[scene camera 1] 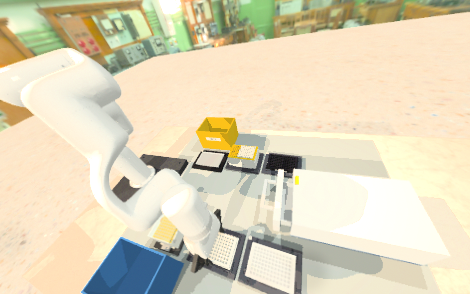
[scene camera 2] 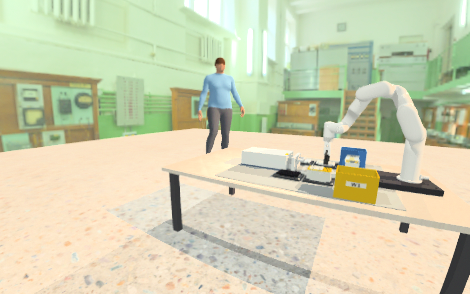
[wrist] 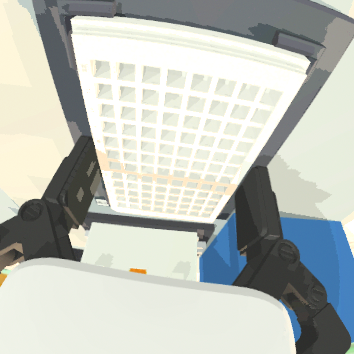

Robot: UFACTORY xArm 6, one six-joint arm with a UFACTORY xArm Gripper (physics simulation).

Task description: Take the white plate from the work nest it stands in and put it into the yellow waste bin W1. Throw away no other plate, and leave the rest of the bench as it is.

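Where they show: gripper, fingertip midpoint: (scene camera 1: 214, 246) (scene camera 2: 326, 162) (wrist: 171, 166); arm's base at its link origin: (scene camera 1: 143, 176) (scene camera 2: 408, 180).
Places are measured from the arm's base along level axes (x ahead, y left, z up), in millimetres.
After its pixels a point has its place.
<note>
A white plate (scene camera 1: 226, 249) {x 499, y -241, z 3 mm} (wrist: 175, 110) {x 497, y -240, z 3 mm} with a grid of square wells lies flat in a dark nest (scene camera 1: 240, 251) {x 540, y -237, z -11 mm} (wrist: 330, 37) {x 526, y -297, z -11 mm}. My gripper (scene camera 1: 207, 241) {x 457, y -237, z -1 mm} (scene camera 2: 326, 158) {x 457, y -237, z -1 mm} (wrist: 171, 166) {x 457, y -237, z -1 mm} is open and empty, pointing down at this plate. In the wrist view its black fingers stand on either side of the plate's near part, apart from its edges; their exact height above the nest is unclear. The arm hides part of the plate in scene camera 1. The yellow bin W1 (scene camera 1: 217, 134) {x 363, y 218, z 86 mm} (scene camera 2: 356, 185) {x 341, y 354, z 49 mm} stands upright across the bench, its opening upward.
Another white plate (scene camera 1: 271, 266) {x 635, y -261, z -7 mm} lies in the neighbouring nest. A blue bin (scene camera 1: 132, 270) {x 194, y -344, z -19 mm} (scene camera 2: 353, 153) {x 274, y -286, z 75 mm} (wrist: 320, 260) {x 354, y -382, z 23 mm} stands near the gripper. A yellow-and-white rack (scene camera 1: 244, 152) {x 510, y 127, z 53 mm}, a black plate (scene camera 1: 284, 162) {x 683, y 117, z 3 mm} and a large white instrument (scene camera 1: 360, 215) {x 866, y -126, z 79 mm} (scene camera 2: 266, 157) {x 843, y 11, z 53 mm} are also on the bench. A person (scene camera 2: 220, 92) stands behind it.
</note>
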